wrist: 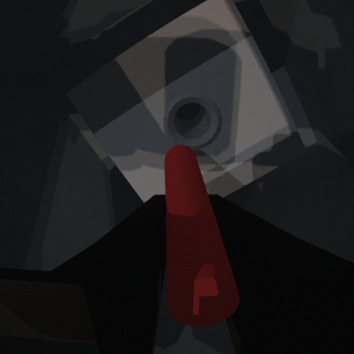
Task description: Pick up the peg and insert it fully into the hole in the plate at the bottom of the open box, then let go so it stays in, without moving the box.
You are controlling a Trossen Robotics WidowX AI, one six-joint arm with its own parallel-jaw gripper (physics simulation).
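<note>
A red peg (189, 200) is held between the black fingers of my gripper (184, 206), its far end pointing up the view. My gripper is shut on the peg. The round hole (189, 120) with a raised ring shows just above the peg's tip in the view. It is in the light grey plate (262, 92), which appears turned at an angle. The peg's tip overlaps the lower edge of the ring in the view and stands outside the hole's dark opening. How far the tip is above the plate cannot be told.
Dark walls of the box (75, 200) surround the plate on the left and right. Shadows of the arm fall across the plate. A dark brownish surface (45, 310) shows at the lower left. The view is dim.
</note>
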